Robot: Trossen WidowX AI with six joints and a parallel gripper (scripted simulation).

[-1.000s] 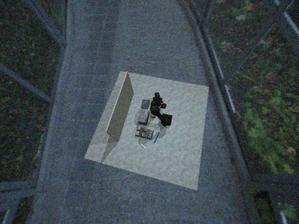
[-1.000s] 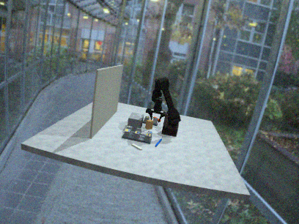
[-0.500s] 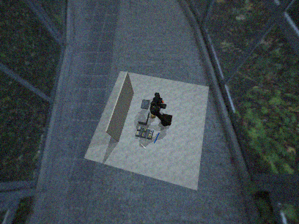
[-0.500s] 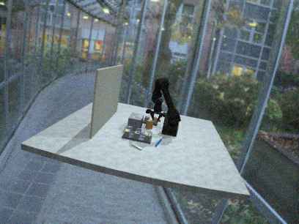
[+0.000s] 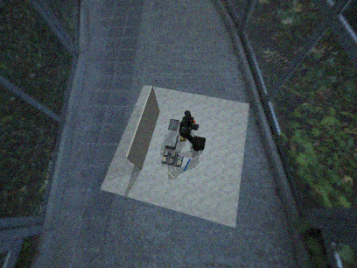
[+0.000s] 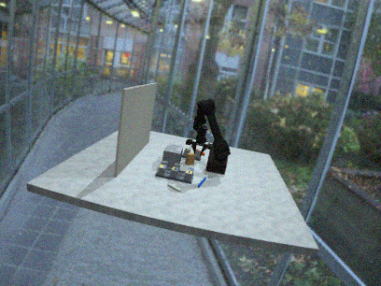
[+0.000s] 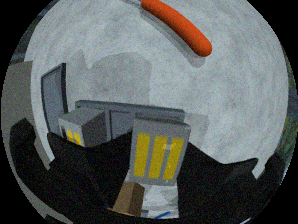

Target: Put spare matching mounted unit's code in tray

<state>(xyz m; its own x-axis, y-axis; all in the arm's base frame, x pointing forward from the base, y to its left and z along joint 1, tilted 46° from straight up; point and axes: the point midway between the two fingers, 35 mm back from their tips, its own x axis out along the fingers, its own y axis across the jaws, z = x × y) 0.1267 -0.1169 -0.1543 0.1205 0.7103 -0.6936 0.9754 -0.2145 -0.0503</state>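
The grey square tray is 180 mm ahead of my gripper tip, 40 mm to the right of it and 10 mm below it. Also, from my gripper tip: tall white panel: 410 mm ahead, 210 mm above, 140 mm to the left; blue pen: 390 mm to the left, 10 mm below, 10 mm behind.
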